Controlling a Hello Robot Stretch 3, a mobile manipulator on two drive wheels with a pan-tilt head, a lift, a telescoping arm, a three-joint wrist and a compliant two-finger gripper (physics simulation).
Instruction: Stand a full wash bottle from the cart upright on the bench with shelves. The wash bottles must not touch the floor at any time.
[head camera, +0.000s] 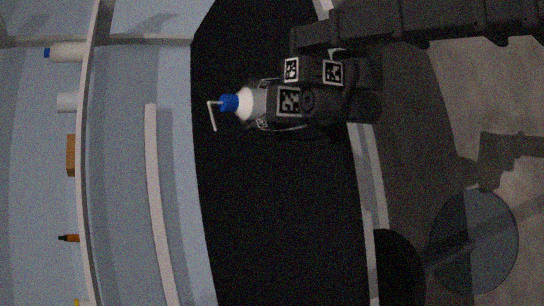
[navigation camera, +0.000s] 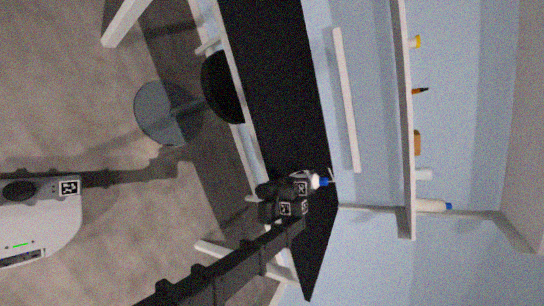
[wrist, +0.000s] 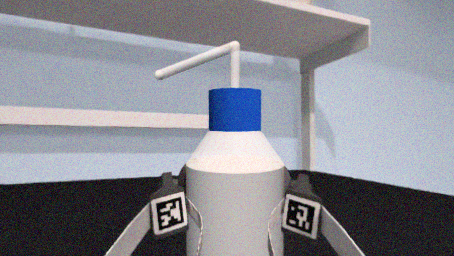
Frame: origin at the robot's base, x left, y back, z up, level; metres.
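Seen in the pictures: gripper, fingertip midpoint: (head camera: 244, 104) (navigation camera: 314, 180); robot's base, origin of the base link: (navigation camera: 20, 190).
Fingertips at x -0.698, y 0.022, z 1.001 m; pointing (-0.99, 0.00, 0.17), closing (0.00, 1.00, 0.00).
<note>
Offsets run from my fingertips to a thing's middle. Level surfaces: height alone.
A wash bottle @(dx +0.031, dy -0.010, dz +0.003 m) (head camera: 244, 103) (navigation camera: 315, 181) (wrist: 235, 200) with a white-grey body, blue cap and bent white spout stands upright in my gripper (head camera: 261, 103) (navigation camera: 307, 181) (wrist: 233, 178). The gripper is shut on its body, one finger on each side. The bottle is over the end part of the black-topped bench @(dz -0.087 m) (head camera: 270, 210) (navigation camera: 290, 100) (wrist: 400, 220). Its base is hidden by the gripper and the lower edge of the wrist view, so I cannot tell whether it touches the bench top. The cart does not show in these views.
A wall shelf (head camera: 83, 150) (navigation camera: 404, 125) (wrist: 200, 30) runs above the bench's back, holding a blue-capped bottle @(dx -0.587, dy +0.210, dz +0.459 m) (head camera: 70, 52) (navigation camera: 430, 205), a pale cylinder @(dx -0.513, dy +0.027, dz +0.415 m) (head camera: 66, 102) (navigation camera: 424, 174) and a brown box @(dx -0.432, dy -0.139, dz +0.390 m) (head camera: 71, 155) (navigation camera: 417, 142). A pale rail (head camera: 155, 200) (navigation camera: 346, 100) (wrist: 100, 116) lies below. A black stool seat (head camera: 400, 265) (navigation camera: 220, 90) is by the front edge.
</note>
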